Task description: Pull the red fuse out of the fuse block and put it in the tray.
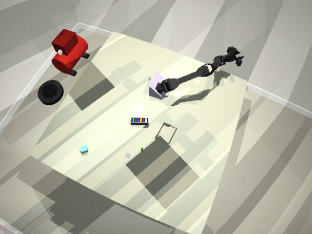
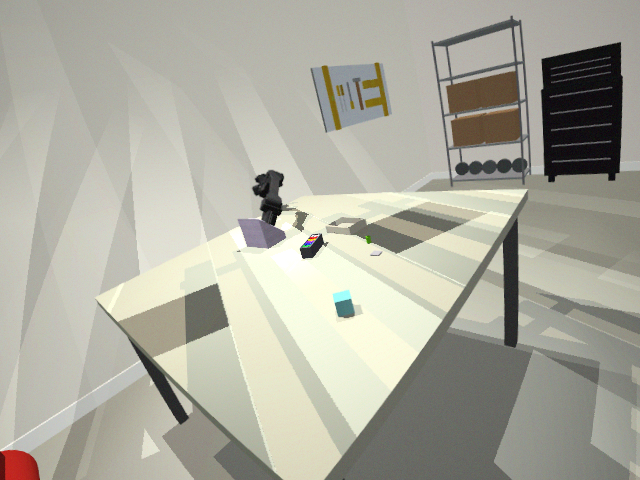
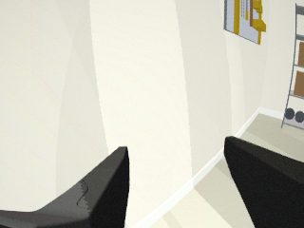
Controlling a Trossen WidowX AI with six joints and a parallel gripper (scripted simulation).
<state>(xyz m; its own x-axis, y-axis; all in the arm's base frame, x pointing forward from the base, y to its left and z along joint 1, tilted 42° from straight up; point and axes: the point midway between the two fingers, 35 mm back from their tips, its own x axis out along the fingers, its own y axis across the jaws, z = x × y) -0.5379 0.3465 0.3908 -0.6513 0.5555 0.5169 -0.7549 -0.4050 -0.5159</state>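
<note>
The red fuse is 83 cm ahead of my gripper tip, 56 cm to the right of it and 11 cm below it. Also, from my gripper tip: white tray 85 cm ahead, 39 cm to the right, 13 cm below; then white fuse 82 cm ahead, 55 cm to the right, 11 cm below; then yellow fuse 84 cm ahead, 58 cm to the right, 11 cm below.
</note>
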